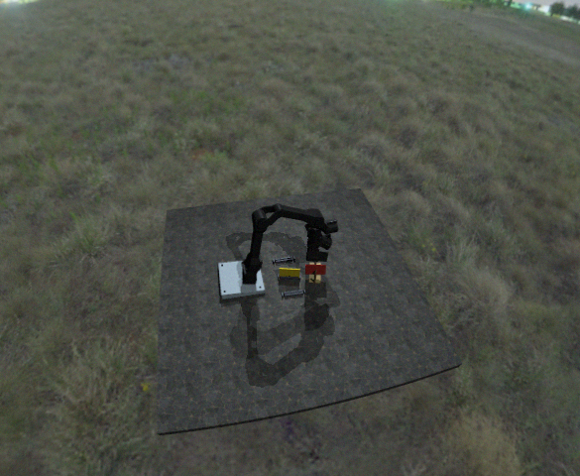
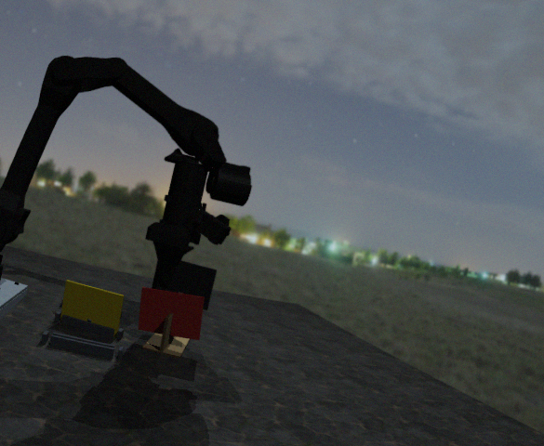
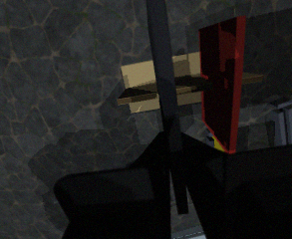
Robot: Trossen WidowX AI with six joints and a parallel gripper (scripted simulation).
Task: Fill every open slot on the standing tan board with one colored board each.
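Right now my gripper tip is 7 cm above the tan board, 3 cm to the left of it and 2 cm short of it. Also, from my gripper tip: dark board: 3 cm ahead; then red board: 5 cm to the right, 4 cm below, 2 cm ahead; then yellow board: 11 cm behind, 7 cm below, 6 cm to the right.
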